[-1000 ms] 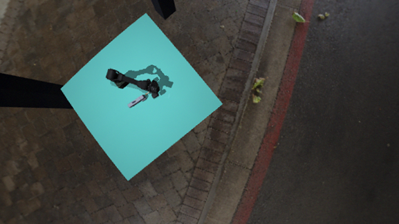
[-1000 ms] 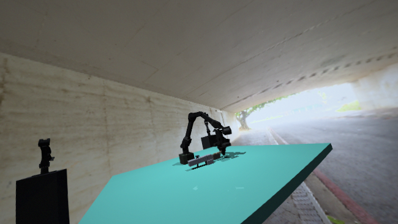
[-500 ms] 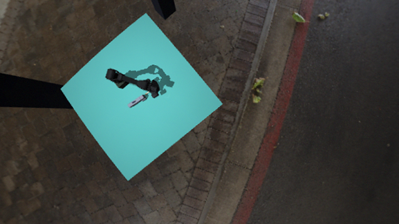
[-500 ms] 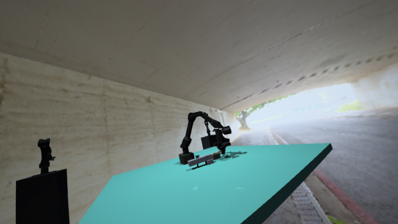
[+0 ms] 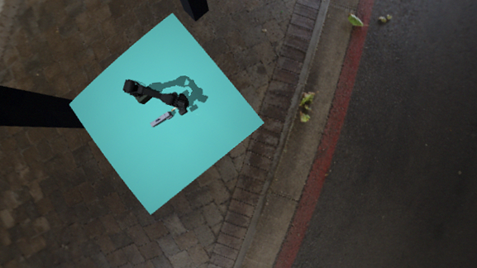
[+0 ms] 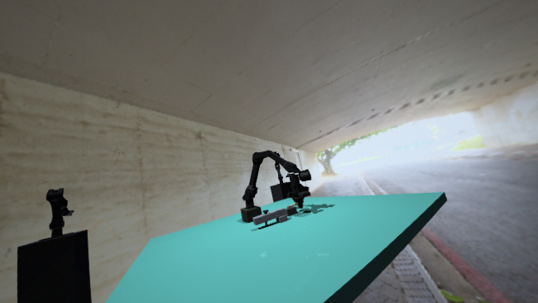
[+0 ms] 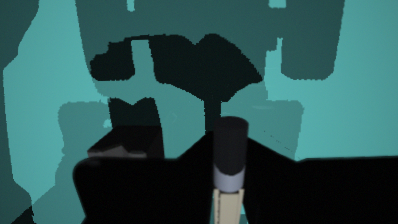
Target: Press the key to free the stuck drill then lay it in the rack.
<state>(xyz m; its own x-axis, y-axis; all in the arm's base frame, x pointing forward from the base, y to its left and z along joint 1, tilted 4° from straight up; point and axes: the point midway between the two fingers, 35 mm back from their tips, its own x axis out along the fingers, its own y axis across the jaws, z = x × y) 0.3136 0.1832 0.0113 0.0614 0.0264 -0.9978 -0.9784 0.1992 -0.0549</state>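
Now: the drill 1 cm behind my gripper tip, 4 cm to the right of it and 3 cm above it. The rest, counted from my gripper tip: small block: 7 cm behind, 3 cm to the right, 1 cm below; long grey fixture: 3 cm behind, 20 cm to the right, 1 cm above.
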